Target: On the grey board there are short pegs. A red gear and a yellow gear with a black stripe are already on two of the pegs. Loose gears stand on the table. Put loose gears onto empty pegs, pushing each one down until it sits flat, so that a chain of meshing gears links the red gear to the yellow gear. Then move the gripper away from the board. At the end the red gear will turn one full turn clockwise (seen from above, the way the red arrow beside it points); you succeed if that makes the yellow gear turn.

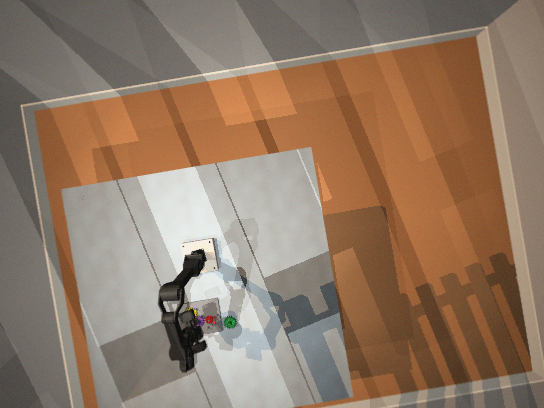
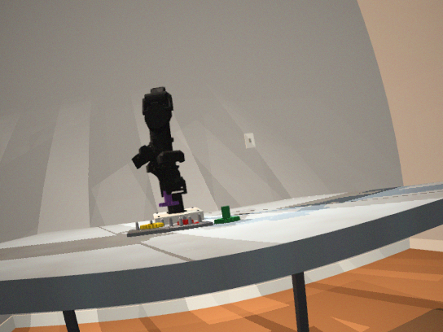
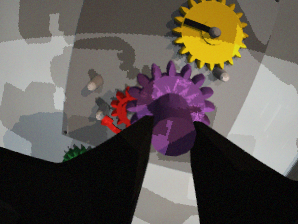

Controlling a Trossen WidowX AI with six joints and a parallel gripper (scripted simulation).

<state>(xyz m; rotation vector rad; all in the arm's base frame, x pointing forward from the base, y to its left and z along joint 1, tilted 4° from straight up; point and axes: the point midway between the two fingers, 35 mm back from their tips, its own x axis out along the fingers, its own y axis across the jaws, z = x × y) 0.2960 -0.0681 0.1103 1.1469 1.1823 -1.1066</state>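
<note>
My gripper tip is now 10 mm above the purple gear. From my gripper tip the other things lie so: grey board (10 mm ahead, 10 mm to the right, 90 mm below); yellow gear (30 mm behind, 50 mm to the right, 70 mm below); red gear (30 mm ahead, 30 mm to the left, 70 mm below).
</note>
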